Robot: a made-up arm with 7 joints. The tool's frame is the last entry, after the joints.
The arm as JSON. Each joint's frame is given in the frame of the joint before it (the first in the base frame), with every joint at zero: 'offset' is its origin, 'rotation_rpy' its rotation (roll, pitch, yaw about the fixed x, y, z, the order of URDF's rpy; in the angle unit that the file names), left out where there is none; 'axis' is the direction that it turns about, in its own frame. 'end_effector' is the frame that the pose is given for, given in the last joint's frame.
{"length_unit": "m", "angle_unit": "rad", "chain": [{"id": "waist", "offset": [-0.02, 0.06, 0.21], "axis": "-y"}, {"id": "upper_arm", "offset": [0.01, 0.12, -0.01], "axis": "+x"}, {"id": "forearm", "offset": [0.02, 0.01, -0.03], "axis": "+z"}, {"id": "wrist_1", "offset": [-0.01, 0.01, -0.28], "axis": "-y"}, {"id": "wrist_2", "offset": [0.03, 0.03, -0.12], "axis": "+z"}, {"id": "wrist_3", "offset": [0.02, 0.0, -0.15], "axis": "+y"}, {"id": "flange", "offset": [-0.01, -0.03, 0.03], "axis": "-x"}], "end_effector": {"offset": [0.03, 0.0, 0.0], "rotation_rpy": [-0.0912, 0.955, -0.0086]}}
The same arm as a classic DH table. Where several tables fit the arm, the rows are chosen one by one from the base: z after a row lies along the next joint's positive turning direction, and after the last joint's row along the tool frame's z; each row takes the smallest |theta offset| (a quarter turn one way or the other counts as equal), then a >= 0, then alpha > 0; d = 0 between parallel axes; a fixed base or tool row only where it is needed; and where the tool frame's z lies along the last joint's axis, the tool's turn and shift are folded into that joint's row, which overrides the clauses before.
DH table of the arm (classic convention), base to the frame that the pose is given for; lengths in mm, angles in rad. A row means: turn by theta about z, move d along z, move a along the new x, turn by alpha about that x. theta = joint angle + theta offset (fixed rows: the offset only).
base (fixed): theta_offset 0, d 210, a -20, alpha 1.5708
waist: theta_offset -1.5708, d -180, a 10, alpha -1.5708
upper_arm: theta_offset 1.5708, d 30, a 10, alpha -1.5708
forearm: theta_offset 1.5708, d -310, a 10, alpha -1.5708
wrist_1: theta_offset 0, d -40, a -30, alpha 1.5708
wrist_2: theta_offset 0, d -270, a -20, alpha 1.5708
wrist_3: theta_offset 1.5708, d -30, a 30, alpha 1.5708
flange: theta_offset -1.4257, d -20, a 0, alpha -2.5212
tool (fixed): theta_offset 1.6842, d 0, a 0, alpha 0

